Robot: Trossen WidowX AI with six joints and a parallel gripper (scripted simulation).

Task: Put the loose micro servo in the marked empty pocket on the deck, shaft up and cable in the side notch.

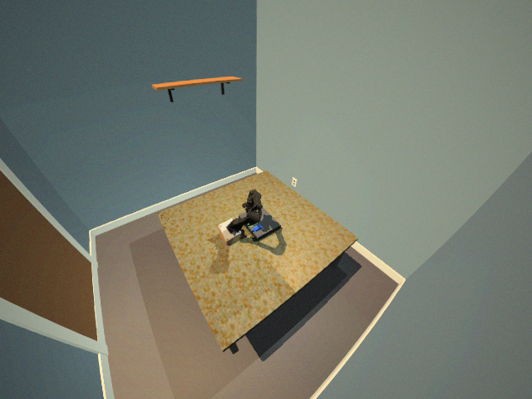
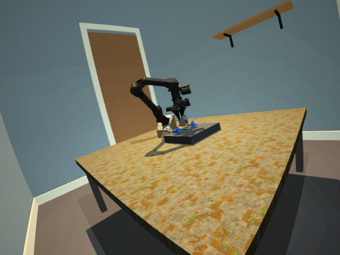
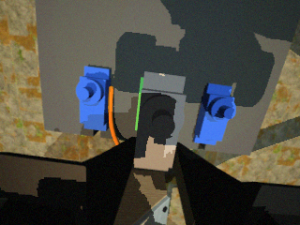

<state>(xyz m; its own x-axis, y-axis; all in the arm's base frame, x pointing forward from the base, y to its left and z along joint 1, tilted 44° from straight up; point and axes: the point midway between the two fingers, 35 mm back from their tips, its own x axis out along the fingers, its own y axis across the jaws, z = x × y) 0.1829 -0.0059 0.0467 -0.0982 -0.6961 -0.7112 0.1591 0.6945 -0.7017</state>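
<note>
The dark grey deck is 120 mm ahead of my gripper tip, 20 mm to the right of it and 100 mm below it.
</note>
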